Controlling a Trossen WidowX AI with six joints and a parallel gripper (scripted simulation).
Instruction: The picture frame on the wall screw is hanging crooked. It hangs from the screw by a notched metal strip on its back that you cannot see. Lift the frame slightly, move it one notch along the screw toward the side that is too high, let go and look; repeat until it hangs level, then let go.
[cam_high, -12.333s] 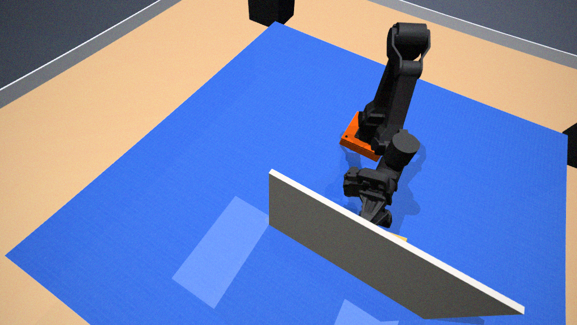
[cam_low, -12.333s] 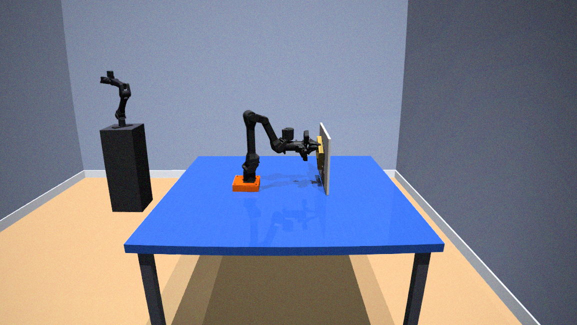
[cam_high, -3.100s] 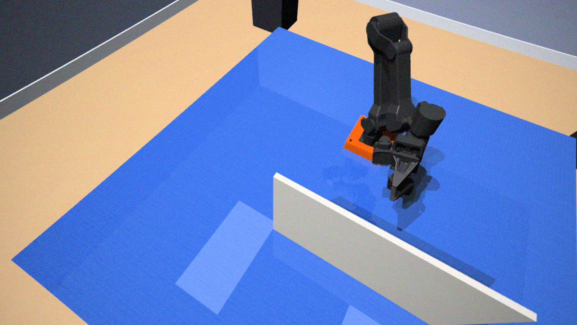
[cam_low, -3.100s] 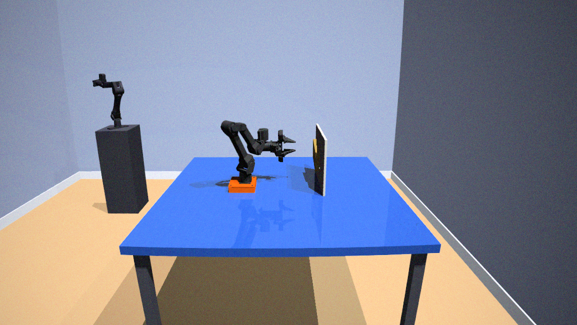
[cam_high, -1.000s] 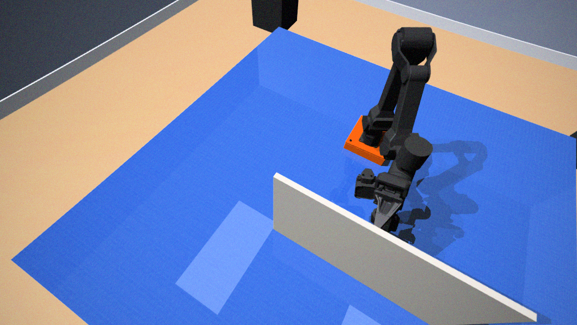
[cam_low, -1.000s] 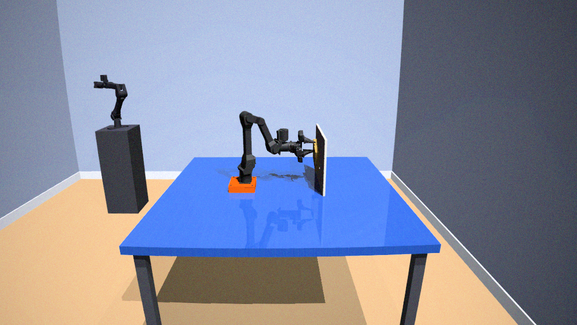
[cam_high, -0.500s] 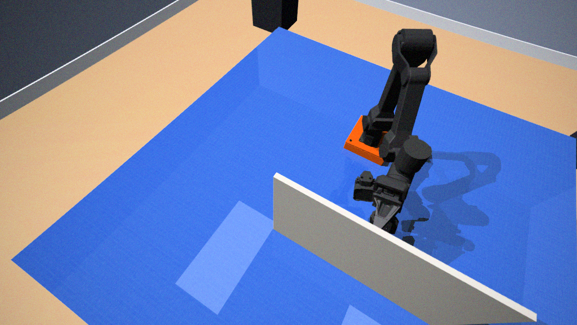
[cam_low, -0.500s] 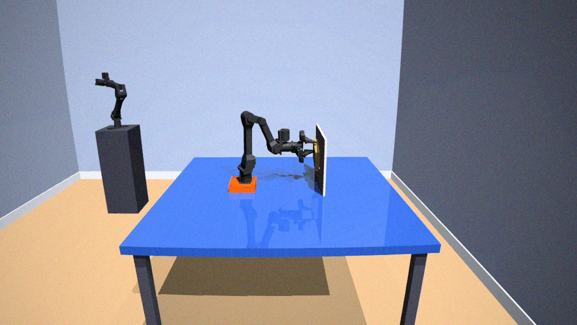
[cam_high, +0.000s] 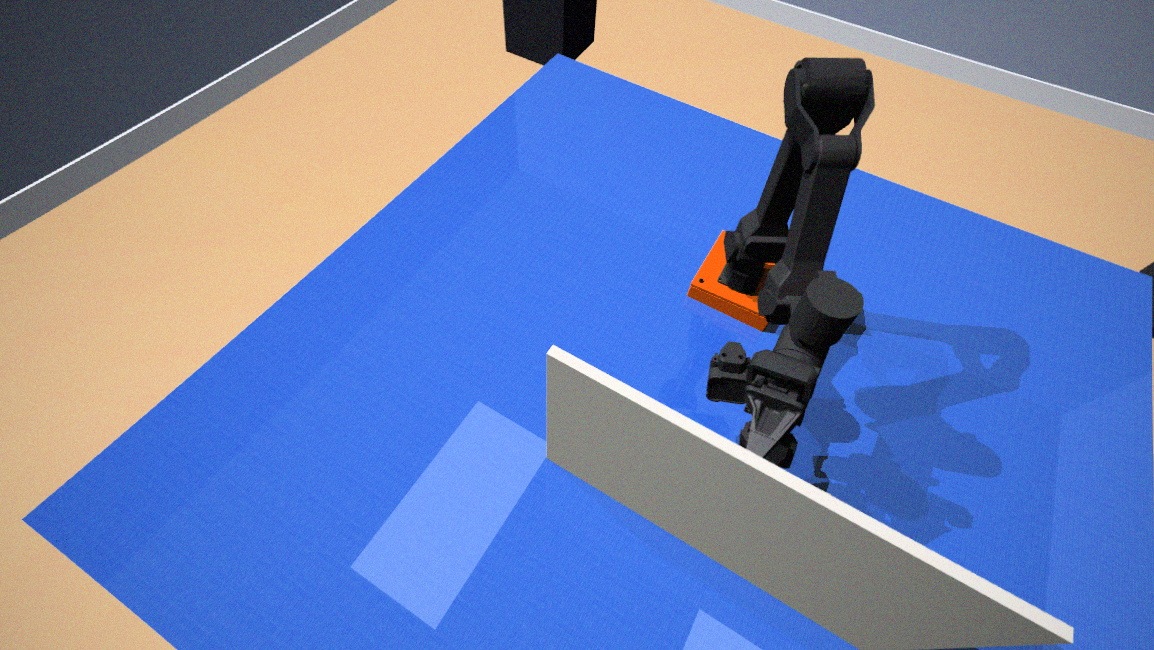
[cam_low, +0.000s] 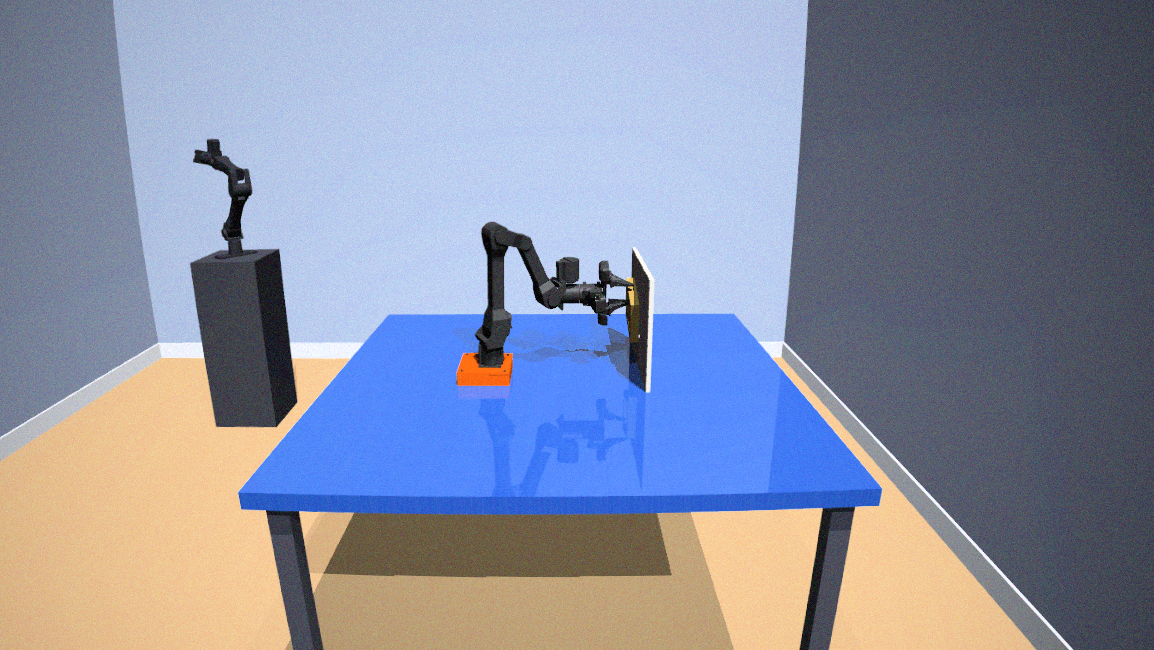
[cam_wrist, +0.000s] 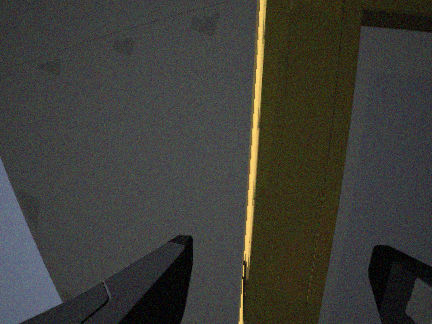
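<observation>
Right now the picture frame is 50 mm below my gripper tip, 10 mm to the left of it and 10 mm ahead of it. From my gripper tip the other things lie so: wall panel: 60 mm below, 20 mm ahead.
</observation>
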